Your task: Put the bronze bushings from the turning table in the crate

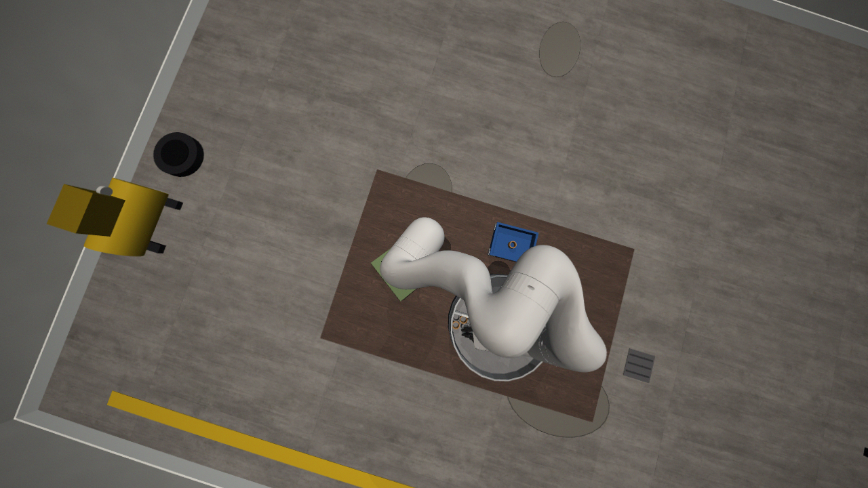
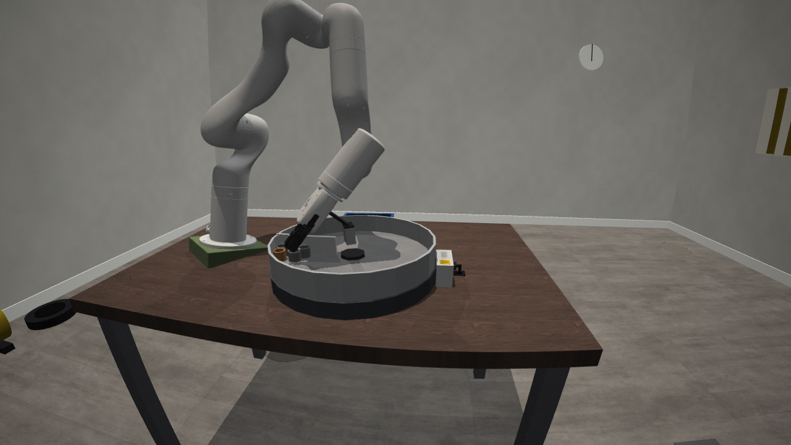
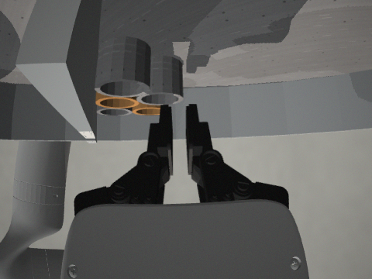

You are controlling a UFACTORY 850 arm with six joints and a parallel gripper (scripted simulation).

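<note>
My gripper is now 140 mm short of the grey turning table, 50 mm above it and 30 mm to the right of it. Also, from my hand: blue crate 380 mm to the left, 180 mm ahead, 80 mm below.
</note>
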